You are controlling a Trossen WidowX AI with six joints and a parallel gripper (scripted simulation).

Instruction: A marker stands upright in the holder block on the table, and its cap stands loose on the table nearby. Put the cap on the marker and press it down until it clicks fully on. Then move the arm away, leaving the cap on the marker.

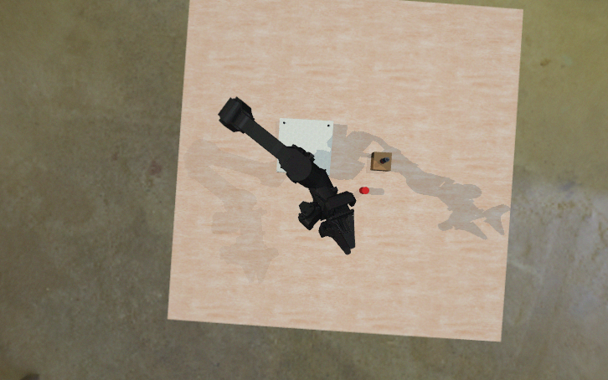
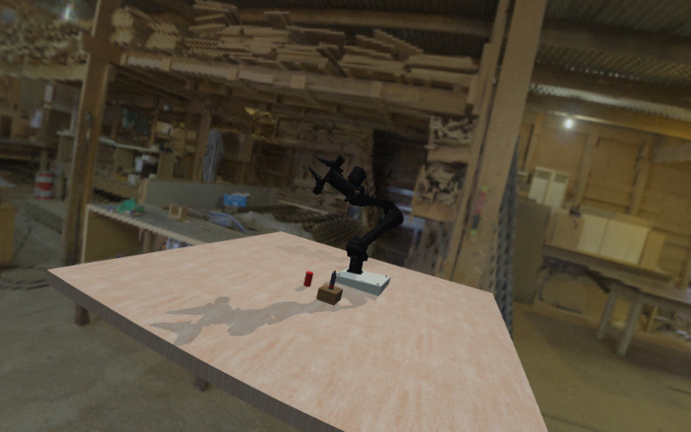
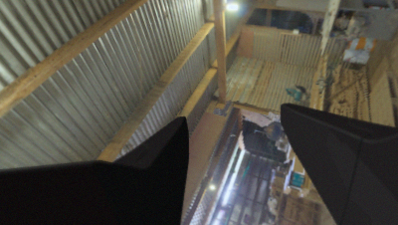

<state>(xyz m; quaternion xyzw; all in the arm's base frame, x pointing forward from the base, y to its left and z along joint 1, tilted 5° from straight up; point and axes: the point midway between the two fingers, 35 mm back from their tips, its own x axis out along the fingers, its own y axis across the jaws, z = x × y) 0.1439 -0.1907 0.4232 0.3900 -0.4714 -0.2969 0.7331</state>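
Right now the red cap is 430 mm below my gripper tip, 130 mm to the left of it and 130 mm ahead of it. Also, from my gripper tip: holder block: 440 mm below, 240 mm to the left, 190 mm ahead.
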